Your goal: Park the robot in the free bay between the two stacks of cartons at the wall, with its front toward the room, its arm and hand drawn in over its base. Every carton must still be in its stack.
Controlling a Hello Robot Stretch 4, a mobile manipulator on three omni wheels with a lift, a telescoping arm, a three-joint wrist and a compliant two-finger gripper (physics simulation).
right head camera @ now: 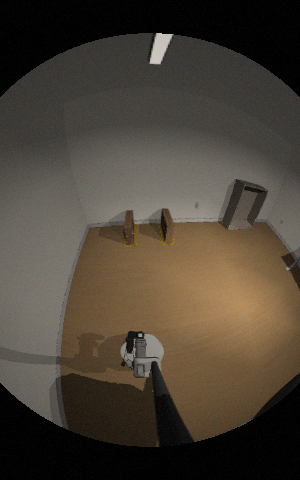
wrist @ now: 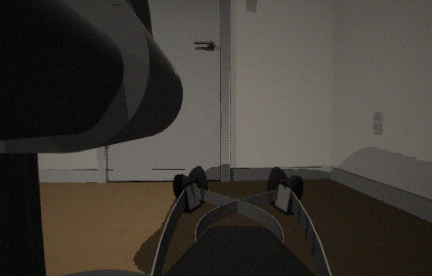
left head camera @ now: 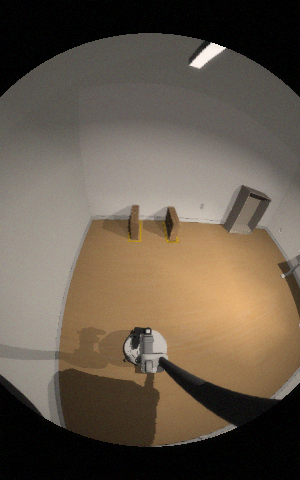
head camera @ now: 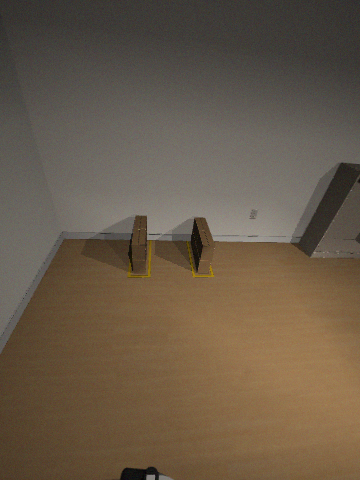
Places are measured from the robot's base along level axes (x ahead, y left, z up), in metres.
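Pixels of known places: gripper, fingertip midpoint: [right head camera: 127, 366] [wrist: 237, 181] [left head camera: 132, 362].
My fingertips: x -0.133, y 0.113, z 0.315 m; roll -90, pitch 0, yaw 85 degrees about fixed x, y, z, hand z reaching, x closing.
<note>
Ahead of a thing's pixels: the offset from my fingertips to its top centre.
The left carton stack {1.843 m ahead, 0.104 m left, 0.018 m up} [head camera: 140, 245] [left head camera: 134, 223] [right head camera: 129, 229] and the right carton stack {1.876 m ahead, 0.542 m right, 0.018 m up} [head camera: 205, 247] [left head camera: 173, 225] [right head camera: 168, 226] stand upright at the far wall, each in a yellow floor outline. The bay is the wood floor between them. The robot's round white base [left head camera: 161, 343] [right head camera: 156, 346] is across the room from them, near the left wall. The wrist and hand are folded in over the base. My gripper [wrist: 237, 181] is open and empty, its two fingertips apart, far from the cartons.
A tall grey open cabinet [head camera: 327, 215] [left head camera: 237, 209] [right head camera: 233, 206] stands right of the stacks at the far wall. A pale bar [left head camera: 290, 271] sticks in at the right edge. In the wrist view, a closed door [wrist: 197, 115] and a wall corner show beyond the fingers.
</note>
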